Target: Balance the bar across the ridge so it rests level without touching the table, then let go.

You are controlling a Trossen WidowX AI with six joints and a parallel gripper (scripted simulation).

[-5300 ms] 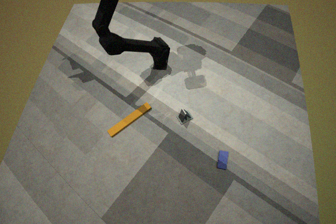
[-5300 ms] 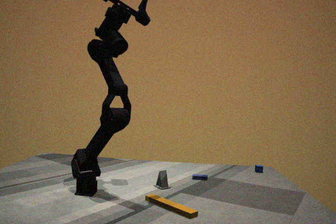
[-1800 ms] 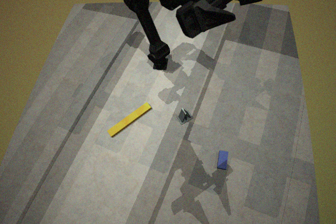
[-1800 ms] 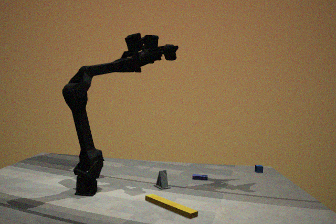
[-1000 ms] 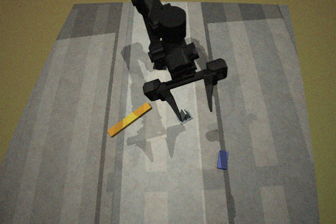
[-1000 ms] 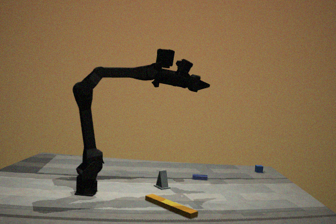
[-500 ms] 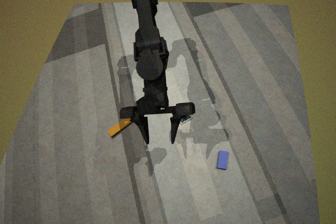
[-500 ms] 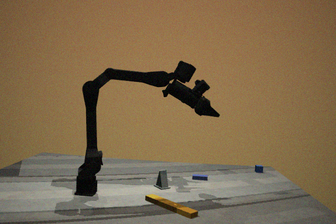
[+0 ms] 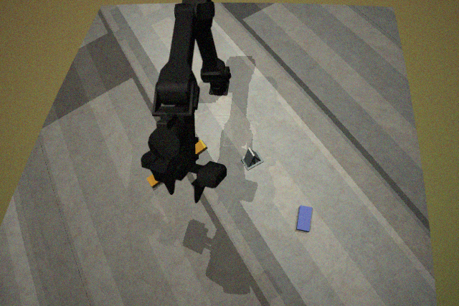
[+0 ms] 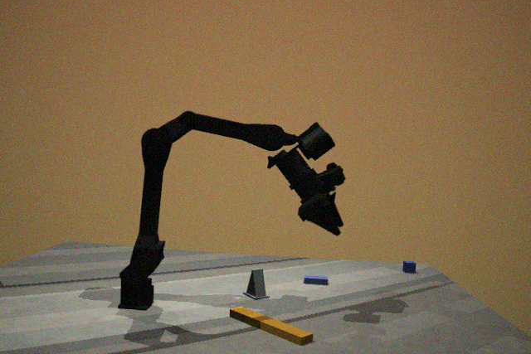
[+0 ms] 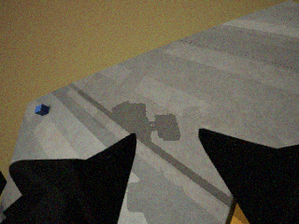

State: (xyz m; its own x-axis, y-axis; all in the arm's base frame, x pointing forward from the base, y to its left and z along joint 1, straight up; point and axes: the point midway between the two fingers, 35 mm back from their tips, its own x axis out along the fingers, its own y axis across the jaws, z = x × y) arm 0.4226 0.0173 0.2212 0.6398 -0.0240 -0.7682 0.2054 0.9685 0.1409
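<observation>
My gripper tip is 15 cm past the yellow bar, 10 cm to the left of it and 19 cm above it. Round my gripper tip: flat blue block: 2 cm behind, 29 cm to the left, 19 cm below; then small blue cube: 30 cm ahead, 48 cm to the left, 18 cm below.
</observation>
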